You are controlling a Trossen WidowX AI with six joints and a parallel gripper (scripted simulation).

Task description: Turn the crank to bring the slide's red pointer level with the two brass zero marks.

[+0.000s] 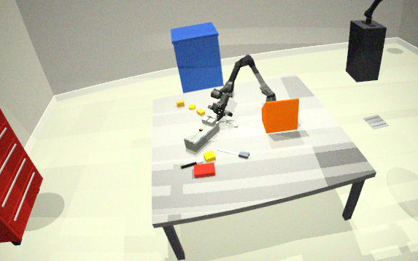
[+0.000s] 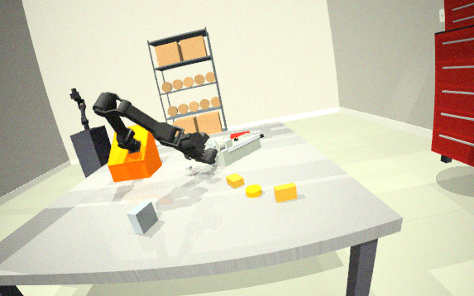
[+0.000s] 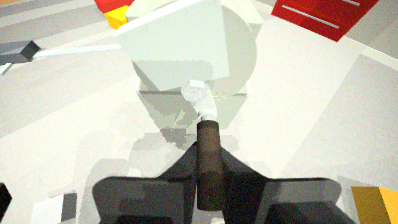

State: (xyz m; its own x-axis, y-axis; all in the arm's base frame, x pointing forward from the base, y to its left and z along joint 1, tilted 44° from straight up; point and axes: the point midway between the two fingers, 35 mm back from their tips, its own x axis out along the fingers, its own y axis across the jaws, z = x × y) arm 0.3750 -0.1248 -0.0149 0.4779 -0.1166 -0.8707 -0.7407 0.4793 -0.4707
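The dark brown crank handle lies 30 mm above my gripper tip, 10 mm to the right of it and 10 mm behind it. From my gripper tip the other things lie so: yellow block: 330 mm to the left, 60 mm ahead, 20 mm below; then grey cube: 390 mm to the right, 160 mm behind; then red pointer: 140 mm to the left, 110 mm ahead, 50 mm above.
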